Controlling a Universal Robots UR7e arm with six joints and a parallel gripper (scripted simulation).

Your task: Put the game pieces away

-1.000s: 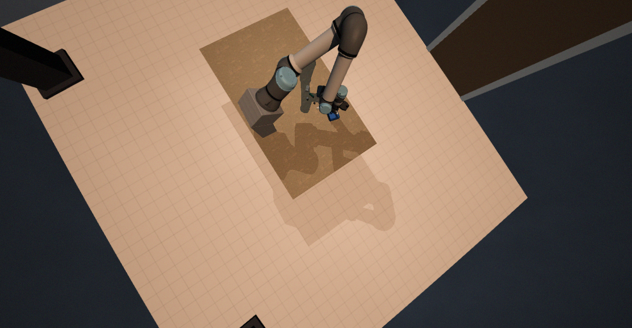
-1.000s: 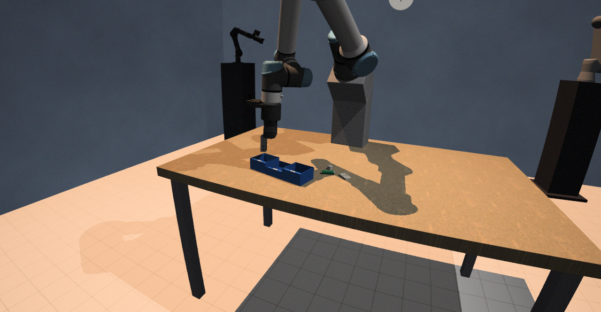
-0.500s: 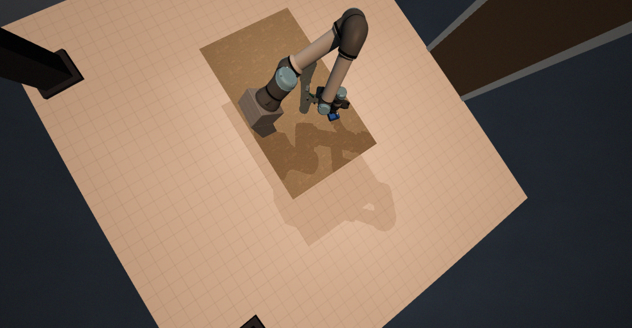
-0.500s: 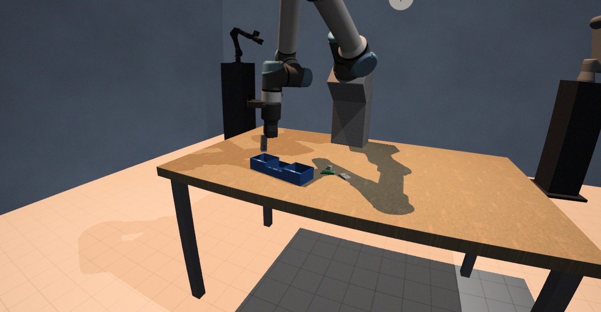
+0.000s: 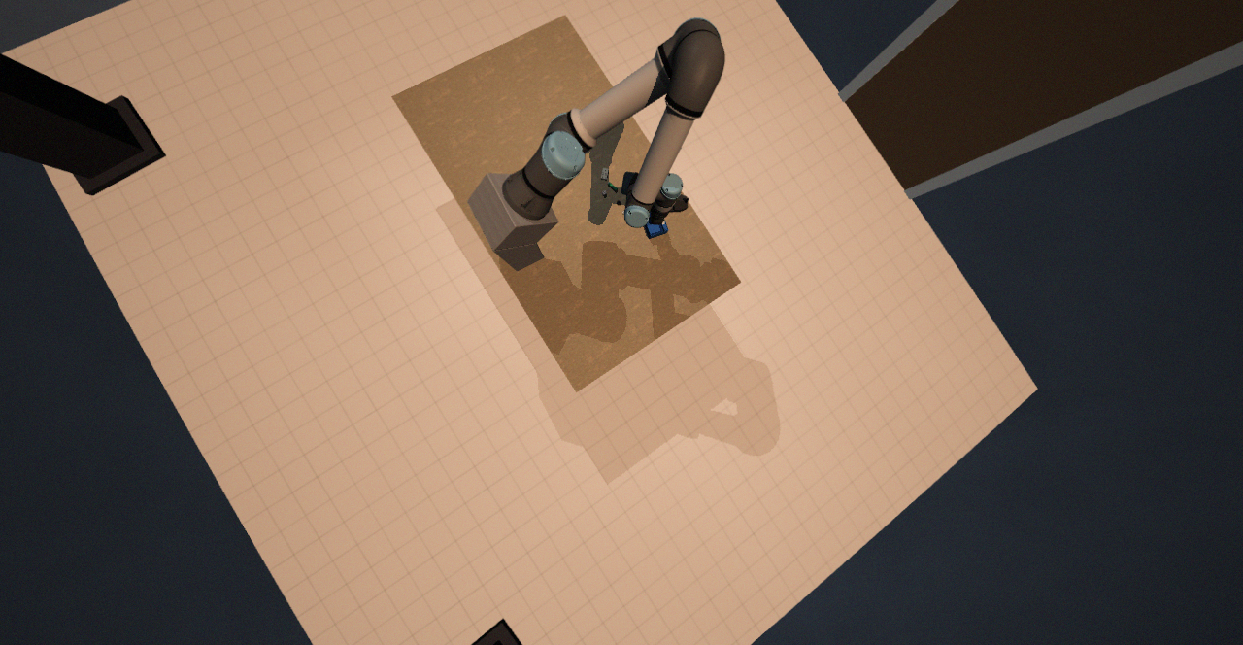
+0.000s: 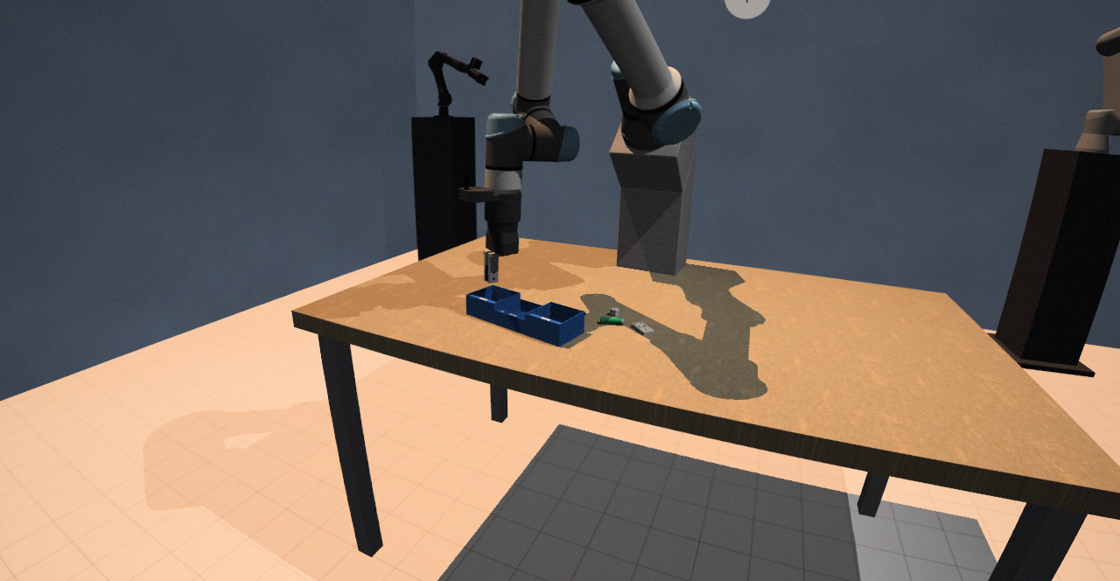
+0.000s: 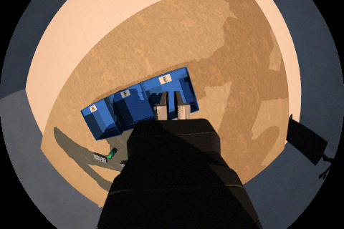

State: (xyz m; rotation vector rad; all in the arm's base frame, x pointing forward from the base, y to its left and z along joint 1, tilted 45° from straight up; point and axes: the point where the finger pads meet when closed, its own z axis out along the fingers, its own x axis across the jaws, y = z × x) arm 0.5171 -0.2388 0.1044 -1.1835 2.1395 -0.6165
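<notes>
Right now the blue bin is 80 mm to the left of my hand, 70 mm below it and 20 mm ahead of it. The rest, counted from my hand: green cylinder: 260 mm to the left, 90 mm below, 50 mm behind; then black piece: 180 mm to the left, 90 mm below, 70 mm behind; then pale flat block: 130 mm to the left, 90 mm below, 60 mm behind.
</notes>
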